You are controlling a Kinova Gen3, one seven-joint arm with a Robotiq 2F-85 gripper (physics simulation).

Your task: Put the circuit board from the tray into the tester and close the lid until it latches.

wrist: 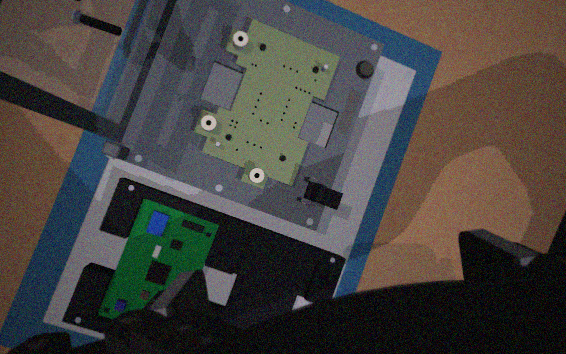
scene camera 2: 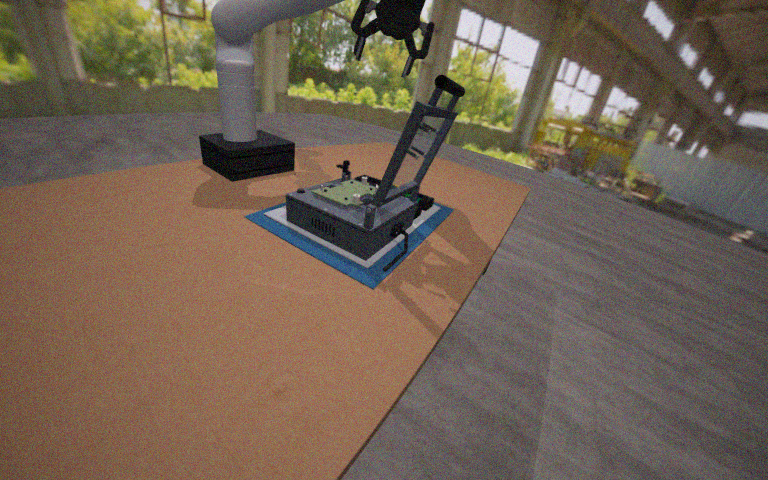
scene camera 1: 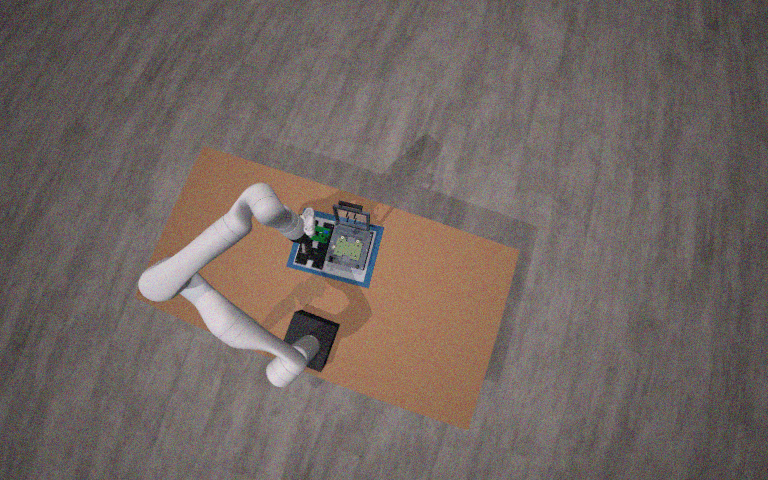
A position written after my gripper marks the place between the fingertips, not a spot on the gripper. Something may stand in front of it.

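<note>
My gripper [scene camera 2: 380, 68] [wrist: 332, 279]: open, holding nothing. Clear lid [scene camera 2: 428, 124] [wrist: 88, 71] [scene camera 1: 346, 216]. Tester bed [scene camera 2: 348, 193] [wrist: 260, 133]. Green circuit board [wrist: 163, 242].
</note>
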